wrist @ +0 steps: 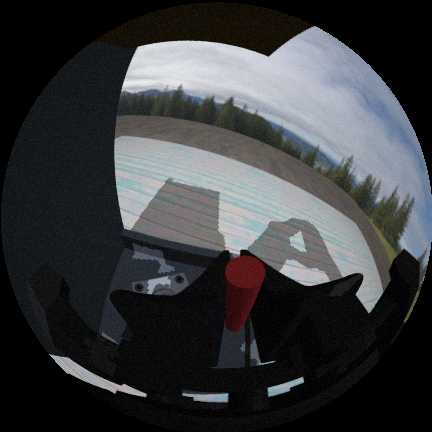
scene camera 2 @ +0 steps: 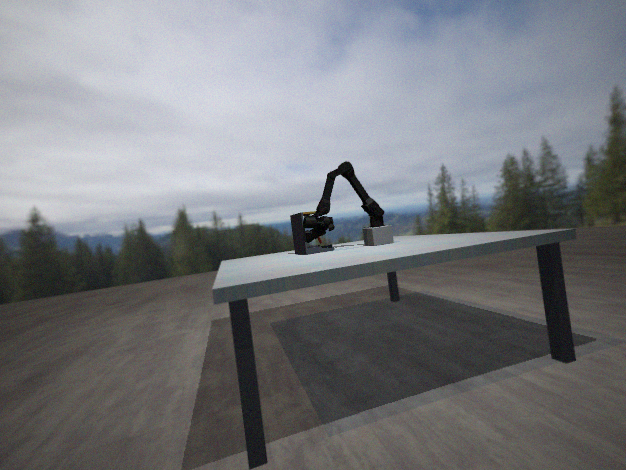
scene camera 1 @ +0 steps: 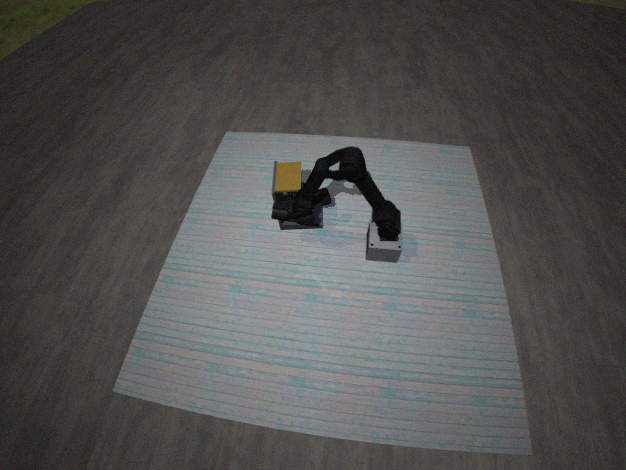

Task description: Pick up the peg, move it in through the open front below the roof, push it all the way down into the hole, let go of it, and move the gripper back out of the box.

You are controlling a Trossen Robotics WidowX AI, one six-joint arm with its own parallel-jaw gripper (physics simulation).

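Pixels of known places: gripper, fingertip midpoint: [wrist: 234, 255] [scene camera 2: 314, 237]; arm's base at its link origin: [scene camera 2: 377, 226] [scene camera 1: 388, 233].
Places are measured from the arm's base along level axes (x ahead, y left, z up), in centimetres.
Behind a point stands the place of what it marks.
The red peg [wrist: 244, 274] {x 30.2, y -17.2, z 2.4 cm} is between the two black fingers, its round top facing the wrist camera. My gripper [wrist: 234, 255] {x 29.1, y -20.8, z -1.5 cm} [scene camera 2: 317, 233] {x 29.1, y -20.8, z -1.5 cm} is shut on it, in the open space below the box's roof. The box has a yellow roof [scene camera 1: 287, 177] {x 35.7, y -15.5, z 12.6 cm}, which shows as a dark slab [wrist: 200, 22] in the wrist view, and a dark wall [scene camera 2: 298, 235] {x 40.8, y -15.8, z 0.7 cm} [wrist: 55, 150]. A light plate [wrist: 172, 282] {x 33.0, y -19.7, z -6.1 cm} with two screws lies on the box floor, to the left of the peg in the wrist view. Its hole is mostly hidden behind the left finger. The peg's lower end is unclear.
The arm stands on a grey block [scene camera 1: 383, 253] {x 1.8, y 6.2, z -3.7 cm} [scene camera 2: 379, 235] {x 3.7, y 5.9, z -4.8 cm}, to the right of the box in both scene views. A low dark ledge [wrist: 170, 247] {x 34.1, y -23.7, z -6.5 cm} runs along the box floor's far edge. The box and block are on the pale striped table top [scene camera 1: 323, 328] {x 23.1, y 31.1, z -9.9 cm} [scene camera 2: 303, 273] {x 67.3, y 57.2, z -9.9 cm}.
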